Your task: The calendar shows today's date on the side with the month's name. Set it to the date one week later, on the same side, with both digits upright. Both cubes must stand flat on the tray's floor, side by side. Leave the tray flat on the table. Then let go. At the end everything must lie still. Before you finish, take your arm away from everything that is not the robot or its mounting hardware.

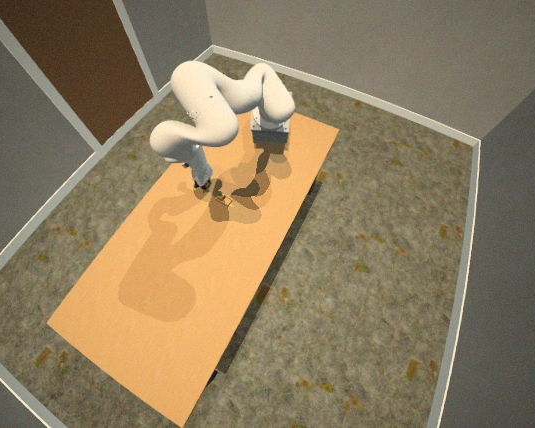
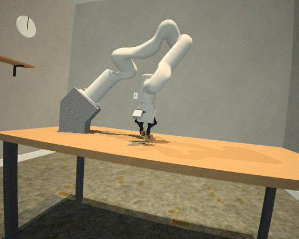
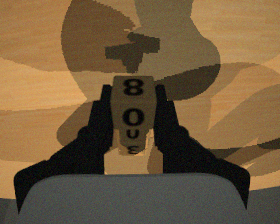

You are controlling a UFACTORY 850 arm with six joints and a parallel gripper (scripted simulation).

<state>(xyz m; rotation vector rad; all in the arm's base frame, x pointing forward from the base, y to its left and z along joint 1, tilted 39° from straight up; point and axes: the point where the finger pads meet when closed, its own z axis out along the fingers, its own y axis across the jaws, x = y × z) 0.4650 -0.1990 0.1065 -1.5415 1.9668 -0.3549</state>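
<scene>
Right now my hand is 20 mm short of the wooden calendar tray, 110 mm to the right of it and 60 mm above it.
</scene>
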